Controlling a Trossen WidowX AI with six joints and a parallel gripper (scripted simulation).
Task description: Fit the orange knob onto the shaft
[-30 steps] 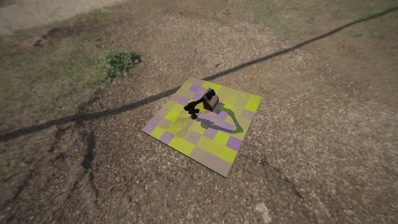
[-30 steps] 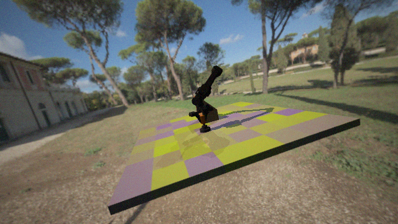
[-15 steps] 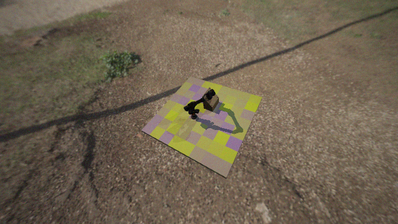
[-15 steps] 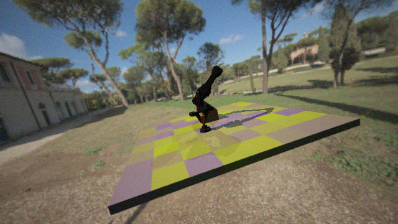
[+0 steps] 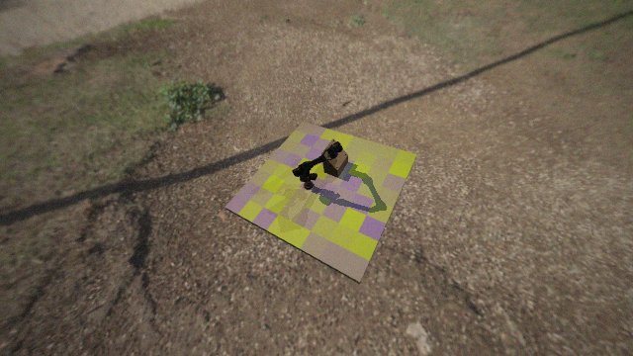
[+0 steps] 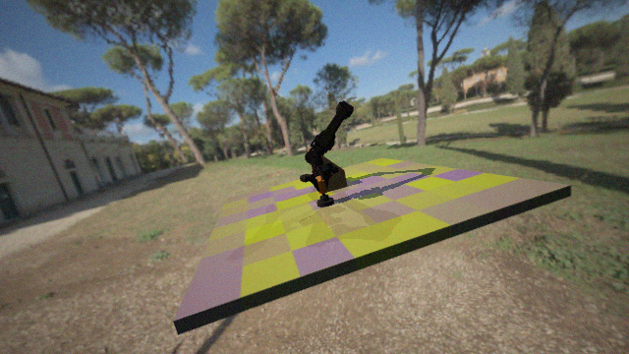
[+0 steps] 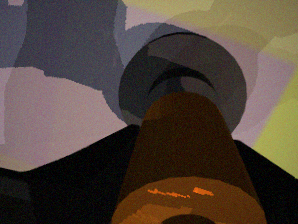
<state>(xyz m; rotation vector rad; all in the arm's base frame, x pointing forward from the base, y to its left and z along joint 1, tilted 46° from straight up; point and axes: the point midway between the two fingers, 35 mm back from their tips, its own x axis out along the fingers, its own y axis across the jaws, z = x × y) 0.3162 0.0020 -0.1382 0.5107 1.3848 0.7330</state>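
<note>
Right now my gripper tip is 20 mm below the orange knob. From my gripper tip the other things lie so: pedestal: 40 mm below.
</note>
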